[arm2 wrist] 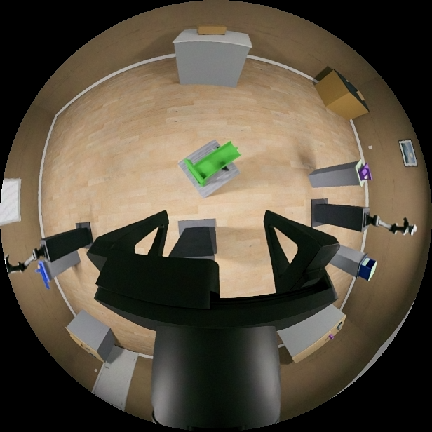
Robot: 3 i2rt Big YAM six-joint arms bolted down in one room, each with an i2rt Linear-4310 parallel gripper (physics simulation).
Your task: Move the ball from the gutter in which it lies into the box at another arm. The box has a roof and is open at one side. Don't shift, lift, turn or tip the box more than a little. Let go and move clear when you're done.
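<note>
A bright green gutter (217, 161) slopes over a grey stand top in the middle; no ball shows in it. My arm2 gripper (216, 212) is open, nothing between its fingers, high above the floor. A small dark blue box (368, 269) with a pale top stands on a pedestal at the right; its open side is hard to make out. A blue gutter-like thing (44, 275) is on a pedestal at the far left. The other two arms' grippers, at the left (9, 265) and right (411, 228) edges, are too small to read. The ball cannot be made out.
The grey stand top (206, 191) lies under the green gutter. A purple thing (365, 172) is on another pedestal (336, 174) at the right. A grey cabinet (212, 62) stands at the back, a brown cabinet (340, 95) at the back right. Two more cabinets (92, 332) (312, 332) stand nearer.
</note>
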